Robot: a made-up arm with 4 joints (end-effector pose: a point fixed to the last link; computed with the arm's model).
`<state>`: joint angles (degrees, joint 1 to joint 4).
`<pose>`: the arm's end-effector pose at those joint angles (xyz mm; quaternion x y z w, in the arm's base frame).
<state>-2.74 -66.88 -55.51 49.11</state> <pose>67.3 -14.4 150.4 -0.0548 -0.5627 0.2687 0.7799</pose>
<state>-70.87 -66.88 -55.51 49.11</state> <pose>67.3 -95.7 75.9 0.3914 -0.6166 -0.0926 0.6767</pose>
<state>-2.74 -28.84 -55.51 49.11</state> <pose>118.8 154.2 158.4 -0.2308 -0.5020 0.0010 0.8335</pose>
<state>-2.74 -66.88 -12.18 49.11</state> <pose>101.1 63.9 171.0 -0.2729 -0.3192 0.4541 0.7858</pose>
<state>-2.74 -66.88 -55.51 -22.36</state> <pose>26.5 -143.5 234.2 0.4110 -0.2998 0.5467 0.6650</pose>
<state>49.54 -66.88 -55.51 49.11</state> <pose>67.3 68.2 124.0 -0.3928 -0.3868 0.4891 0.6759</pose>
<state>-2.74 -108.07 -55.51 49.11</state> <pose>140.7 -190.1 142.0 0.1419 -0.5591 0.5246 0.6261</pose>
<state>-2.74 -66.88 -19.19 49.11</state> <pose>95.5 50.5 172.1 -0.2395 -0.3626 0.4279 0.7925</pose>
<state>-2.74 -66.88 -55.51 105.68</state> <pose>191.1 -7.4 114.0 -0.4178 -0.6228 -0.0300 0.6608</pose>
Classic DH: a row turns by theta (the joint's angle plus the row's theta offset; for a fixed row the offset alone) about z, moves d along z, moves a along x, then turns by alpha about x. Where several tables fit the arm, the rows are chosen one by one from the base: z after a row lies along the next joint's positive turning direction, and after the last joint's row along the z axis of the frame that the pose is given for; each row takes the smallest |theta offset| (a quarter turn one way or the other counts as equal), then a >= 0, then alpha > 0; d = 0 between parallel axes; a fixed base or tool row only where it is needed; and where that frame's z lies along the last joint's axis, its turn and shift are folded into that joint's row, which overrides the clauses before.
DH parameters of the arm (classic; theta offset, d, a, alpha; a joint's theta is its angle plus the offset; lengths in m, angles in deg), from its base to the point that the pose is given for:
base (fixed): -90 0.053 0 90
joint 1: 0 -0.338 0 90
joint 2: 90 0.002 0.051 -90
joint 3: 90 0.129 0.181 90
joint 4: 90 -0.046 0.13 90
tool (fixed): -90 0.041 0 0

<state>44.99 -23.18 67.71 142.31</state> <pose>345.8 28.8 -1.7 0.8047 -0.2352 -0.5199 0.1635</pose>
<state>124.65 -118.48 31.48 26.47</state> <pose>72.1 126.3 41.9 0.5348 -0.7159 -0.4368 0.1030</pose>
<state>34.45 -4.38 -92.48 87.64</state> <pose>219.2 161.1 -7.0 -0.5914 -0.6572 -0.2995 0.3587</pose>
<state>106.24 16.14 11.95 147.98</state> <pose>358.9 51.4 0.4 0.7941 -0.1460 0.0937 0.5825</pose>
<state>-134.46 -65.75 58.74 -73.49</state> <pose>322.8 -280.3 162.6 0.7745 0.1150 0.6166 0.0816</pose>
